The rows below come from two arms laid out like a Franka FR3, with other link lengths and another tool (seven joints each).
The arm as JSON. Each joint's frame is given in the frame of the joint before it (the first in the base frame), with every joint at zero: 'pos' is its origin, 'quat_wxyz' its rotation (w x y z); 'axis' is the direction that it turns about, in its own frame. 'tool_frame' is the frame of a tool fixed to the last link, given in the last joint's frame.
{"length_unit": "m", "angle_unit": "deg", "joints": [
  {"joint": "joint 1", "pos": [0.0, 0.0, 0.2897], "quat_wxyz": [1.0, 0.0, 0.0, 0.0], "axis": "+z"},
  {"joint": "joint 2", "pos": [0.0, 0.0, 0.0], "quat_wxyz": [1.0, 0.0, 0.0, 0.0], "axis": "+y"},
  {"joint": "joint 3", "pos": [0.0, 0.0, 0.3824], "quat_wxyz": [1.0, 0.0, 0.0, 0.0], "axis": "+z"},
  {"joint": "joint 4", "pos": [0.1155, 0.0, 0.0], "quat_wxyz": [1.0, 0.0, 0.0, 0.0], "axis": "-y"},
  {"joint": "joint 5", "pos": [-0.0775, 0.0, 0.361], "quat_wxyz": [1.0, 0.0, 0.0, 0.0], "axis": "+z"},
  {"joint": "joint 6", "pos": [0.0, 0.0, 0.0], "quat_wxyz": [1.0, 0.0, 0.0, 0.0], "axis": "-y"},
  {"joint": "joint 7", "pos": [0.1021, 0.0, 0.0], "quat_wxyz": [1.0, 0.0, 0.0, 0.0], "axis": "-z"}
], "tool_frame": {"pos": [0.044, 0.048, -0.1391], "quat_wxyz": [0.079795, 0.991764, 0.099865, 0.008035]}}
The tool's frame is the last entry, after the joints.
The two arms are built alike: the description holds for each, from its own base.
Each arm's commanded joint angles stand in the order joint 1, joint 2, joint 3, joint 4, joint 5, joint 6, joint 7.
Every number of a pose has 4 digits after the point. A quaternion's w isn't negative.
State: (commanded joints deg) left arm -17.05 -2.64 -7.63 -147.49 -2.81 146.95 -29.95; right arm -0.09 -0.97 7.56 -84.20 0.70 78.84 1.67
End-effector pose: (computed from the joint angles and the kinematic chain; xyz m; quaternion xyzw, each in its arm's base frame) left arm 0.4701 -0.1449 0.2901 0.9812 0.1646 0.0227 0.0979; right arm 0.5833 0.1264 0.6439 0.9850 0.1538 -0.0260 0.0735
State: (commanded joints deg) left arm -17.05 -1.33 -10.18 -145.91 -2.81 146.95 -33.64; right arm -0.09 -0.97 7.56 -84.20 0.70 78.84 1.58
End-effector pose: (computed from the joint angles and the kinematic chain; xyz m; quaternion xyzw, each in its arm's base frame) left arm 0.4692 -0.1682 0.2893 0.9793 0.1743 0.0237 0.1005; right arm 0.5832 0.1264 0.6439 0.9849 0.1545 -0.0260 0.0735
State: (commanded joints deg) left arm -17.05 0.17 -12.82 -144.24 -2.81 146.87 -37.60; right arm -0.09 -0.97 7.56 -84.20 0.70 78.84 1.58
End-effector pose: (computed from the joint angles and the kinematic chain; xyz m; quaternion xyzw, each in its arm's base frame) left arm 0.4668 -0.1926 0.2871 0.9769 0.1857 0.0225 0.1033; right arm 0.5832 0.1264 0.6439 0.9849 0.1545 -0.0260 0.0735
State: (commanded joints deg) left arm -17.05 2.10 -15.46 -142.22 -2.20 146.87 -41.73; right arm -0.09 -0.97 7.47 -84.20 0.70 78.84 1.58
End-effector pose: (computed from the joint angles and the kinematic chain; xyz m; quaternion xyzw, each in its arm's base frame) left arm 0.4653 -0.2189 0.2838 0.9750 0.1944 0.0217 0.1056; right arm 0.5834 0.1255 0.6439 0.9850 0.1538 -0.0260 0.0735
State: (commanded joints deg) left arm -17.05 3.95 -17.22 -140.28 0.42 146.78 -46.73; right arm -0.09 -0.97 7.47 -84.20 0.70 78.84 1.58
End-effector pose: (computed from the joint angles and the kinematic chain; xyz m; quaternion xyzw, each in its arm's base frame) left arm 0.4657 -0.2386 0.2816 0.9734 0.2036 0.0270 0.1012; right arm 0.5834 0.1255 0.6439 0.9850 0.1538 -0.0260 0.0735
